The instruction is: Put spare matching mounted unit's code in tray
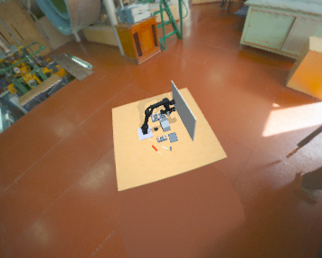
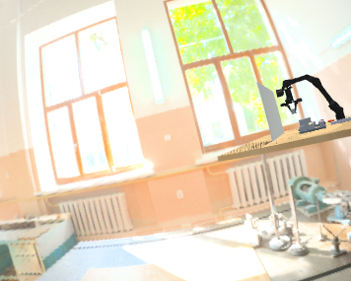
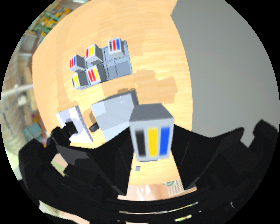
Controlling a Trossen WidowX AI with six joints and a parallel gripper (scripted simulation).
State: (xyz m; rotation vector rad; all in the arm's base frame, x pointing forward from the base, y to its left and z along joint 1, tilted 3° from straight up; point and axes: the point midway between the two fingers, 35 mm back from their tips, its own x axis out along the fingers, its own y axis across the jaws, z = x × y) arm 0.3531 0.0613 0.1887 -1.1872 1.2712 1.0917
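Right now my gripper tip is 30 mm past the grey tray, 250 mm to the left of it and 170 mm above it. Also, from my gripper tip: grey upright panel (180 mm ahead, 40 mm to the right, 50 mm above); grey box (70 mm behind, 40 mm to the right, 120 mm below).
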